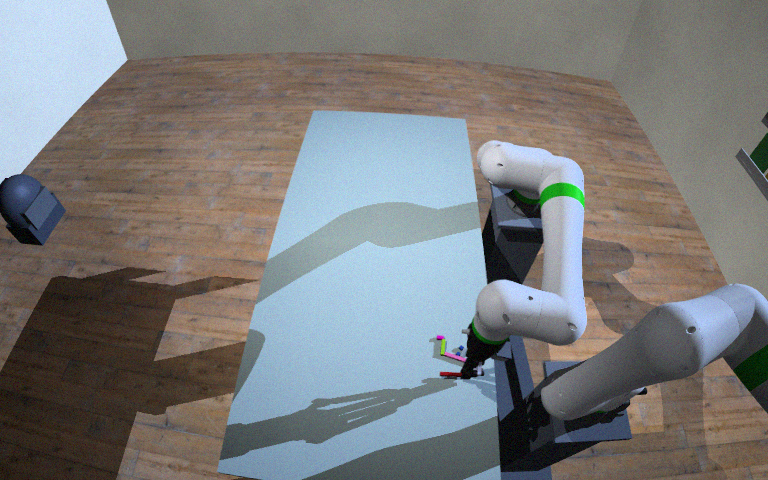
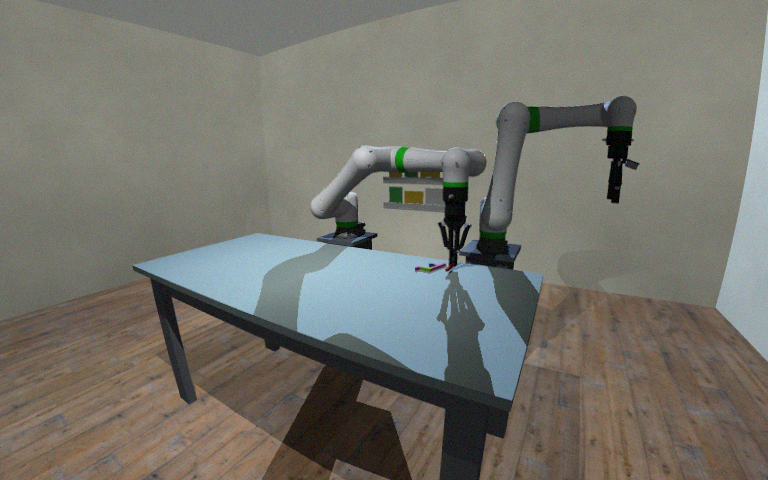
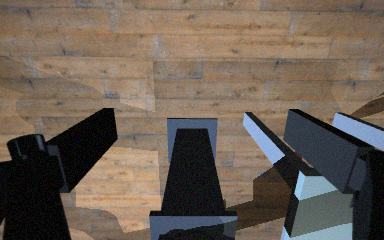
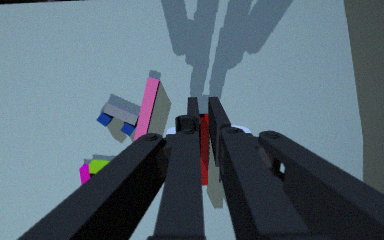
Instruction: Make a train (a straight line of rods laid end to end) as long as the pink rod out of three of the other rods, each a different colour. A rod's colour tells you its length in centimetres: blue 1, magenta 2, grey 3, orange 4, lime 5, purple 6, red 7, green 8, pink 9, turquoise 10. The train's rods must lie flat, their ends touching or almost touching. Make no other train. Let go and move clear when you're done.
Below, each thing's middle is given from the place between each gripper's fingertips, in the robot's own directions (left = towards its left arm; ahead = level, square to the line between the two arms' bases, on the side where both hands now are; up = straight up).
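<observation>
The pink rod [image 4: 152, 84] is 67 cm to the right of my left hand [image 2: 612, 201], 27 cm below it and 32 cm ahead of it. As for my right gripper [image 2: 452, 265], I see it 4 cm above the rod, 1 cm short of it and 6 cm to the left of it. Going by its middle, the pink rod is nearer to my right gripper than to my left hand.
</observation>
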